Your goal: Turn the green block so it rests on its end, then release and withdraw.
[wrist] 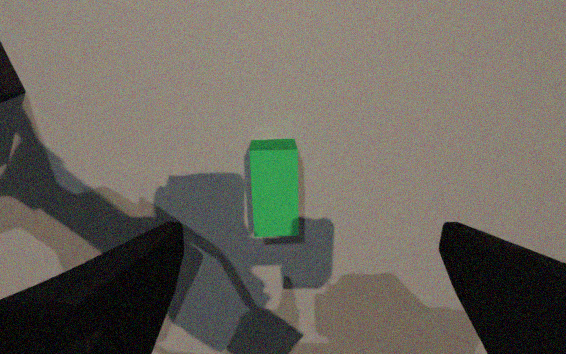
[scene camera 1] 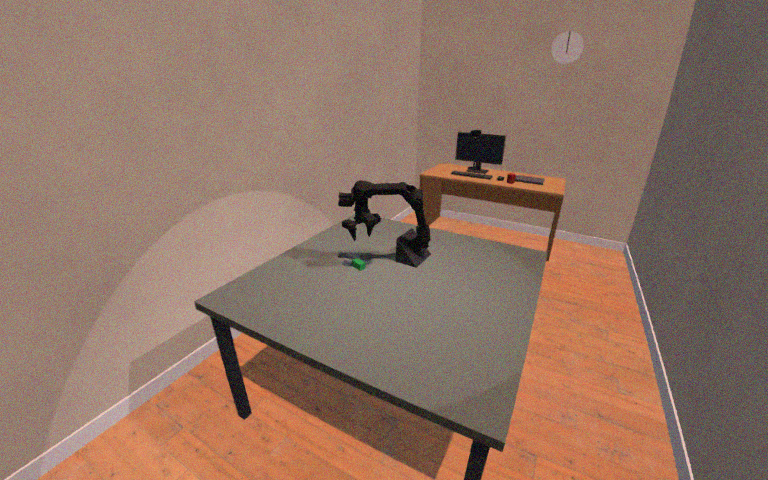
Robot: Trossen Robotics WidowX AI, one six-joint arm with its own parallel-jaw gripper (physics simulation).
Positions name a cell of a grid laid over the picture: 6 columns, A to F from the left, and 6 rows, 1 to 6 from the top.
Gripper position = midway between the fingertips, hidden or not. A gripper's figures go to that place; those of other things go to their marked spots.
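My gripper (wrist: D5) is here at 12 cm from the lens, while a green block (wrist: C3) is 26 cm from the lens.
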